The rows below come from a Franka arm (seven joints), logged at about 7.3 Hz.
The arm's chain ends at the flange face. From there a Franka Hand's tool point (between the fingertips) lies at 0.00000 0.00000 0.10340 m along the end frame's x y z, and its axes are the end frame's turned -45 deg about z.
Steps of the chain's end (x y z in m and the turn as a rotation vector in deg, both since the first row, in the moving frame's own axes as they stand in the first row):
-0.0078, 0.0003, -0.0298, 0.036, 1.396, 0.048
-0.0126, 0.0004, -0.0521, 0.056, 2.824, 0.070
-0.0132, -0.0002, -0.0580, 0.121, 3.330, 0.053
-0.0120, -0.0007, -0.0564, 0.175, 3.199, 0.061
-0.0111, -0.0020, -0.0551, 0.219, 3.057, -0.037
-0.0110, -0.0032, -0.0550, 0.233, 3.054, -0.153
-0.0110, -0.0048, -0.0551, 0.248, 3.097, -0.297
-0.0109, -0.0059, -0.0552, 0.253, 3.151, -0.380
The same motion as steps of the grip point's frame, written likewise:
-0.0039, -0.0036, -0.0298, -0.962, 1.013, 0.048
-0.0055, -0.0051, -0.0522, -1.957, 2.036, 0.070
-0.0048, -0.0054, -0.0582, -2.269, 2.440, 0.053
-0.0037, -0.0051, -0.0566, -2.138, 2.386, 0.061
-0.0023, -0.0056, -0.0552, -2.007, 2.316, -0.037
-0.0013, -0.0064, -0.0551, -1.995, 2.324, -0.153
-0.0001, -0.0075, -0.0553, -2.015, 2.365, -0.297
0.0008, -0.0082, -0.0554, -2.049, 2.407, -0.380

